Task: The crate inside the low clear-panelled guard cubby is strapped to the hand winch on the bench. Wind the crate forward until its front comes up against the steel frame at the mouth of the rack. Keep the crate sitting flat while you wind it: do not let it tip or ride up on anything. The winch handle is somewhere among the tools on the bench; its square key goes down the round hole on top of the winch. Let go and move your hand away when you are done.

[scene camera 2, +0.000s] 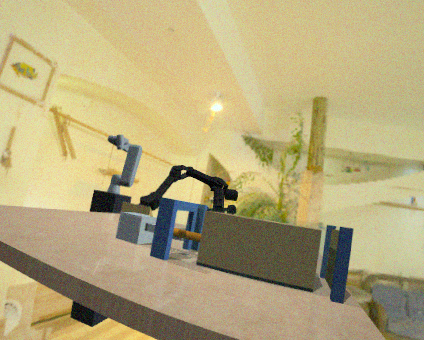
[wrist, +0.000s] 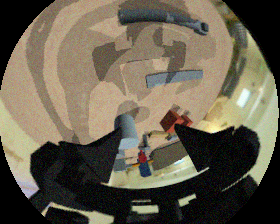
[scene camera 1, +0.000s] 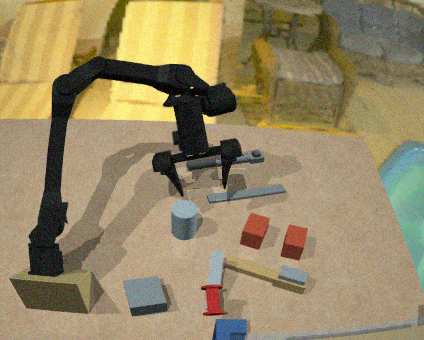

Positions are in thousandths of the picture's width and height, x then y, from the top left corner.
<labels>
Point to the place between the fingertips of the gripper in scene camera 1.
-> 480,566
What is the gripper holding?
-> Nothing.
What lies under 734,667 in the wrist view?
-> The gripper.
</labels>
